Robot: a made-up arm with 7 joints.
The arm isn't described. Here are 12 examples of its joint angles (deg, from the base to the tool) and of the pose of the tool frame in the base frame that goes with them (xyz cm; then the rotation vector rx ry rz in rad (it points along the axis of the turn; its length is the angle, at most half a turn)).
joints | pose
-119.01 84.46 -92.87 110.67 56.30 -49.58 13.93 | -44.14 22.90 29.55 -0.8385 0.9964 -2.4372
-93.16 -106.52 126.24 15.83 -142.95 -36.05 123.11 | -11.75 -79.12 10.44 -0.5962 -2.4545 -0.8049
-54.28 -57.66 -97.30 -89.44 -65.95 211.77 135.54 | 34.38 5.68 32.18 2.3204 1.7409 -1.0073
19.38 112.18 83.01 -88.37 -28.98 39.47 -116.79 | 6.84 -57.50 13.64 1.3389 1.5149 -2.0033
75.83 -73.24 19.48 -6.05 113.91 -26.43 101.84 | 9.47 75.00 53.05 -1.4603 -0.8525 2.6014
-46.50 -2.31 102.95 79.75 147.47 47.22 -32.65 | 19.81 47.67 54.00 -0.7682 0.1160 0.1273
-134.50 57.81 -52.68 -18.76 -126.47 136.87 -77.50 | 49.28 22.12 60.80 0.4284 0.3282 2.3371
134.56 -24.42 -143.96 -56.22 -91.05 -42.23 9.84 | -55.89 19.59 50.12 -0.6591 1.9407 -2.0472
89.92 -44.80 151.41 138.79 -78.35 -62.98 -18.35 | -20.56 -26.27 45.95 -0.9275 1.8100 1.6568
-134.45 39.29 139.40 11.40 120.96 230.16 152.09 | 31.86 45.23 62.24 2.0736 -0.1867 -0.0427
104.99 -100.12 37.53 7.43 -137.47 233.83 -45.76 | -14.72 65.76 24.07 1.4592 0.1644 -0.6512
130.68 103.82 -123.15 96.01 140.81 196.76 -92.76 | 43.58 14.26 11.87 2.0441 -0.7714 -1.8816
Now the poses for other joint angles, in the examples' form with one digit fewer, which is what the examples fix.
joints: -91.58 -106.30 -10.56 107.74 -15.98 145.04 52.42
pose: -14.1 -12.9 -20.8 1.330 -2.708 0.502
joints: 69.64 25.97 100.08 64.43 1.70 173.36 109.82
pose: -33.7 -10.3 66.0 0.479 -0.271 1.780
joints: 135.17 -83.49 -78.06 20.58 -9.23 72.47 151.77
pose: -46.4 62.0 35.1 -1.507 -0.421 -0.221
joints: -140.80 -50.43 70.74 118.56 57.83 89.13 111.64
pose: 8.4 -36.2 10.7 1.451 1.549 0.119
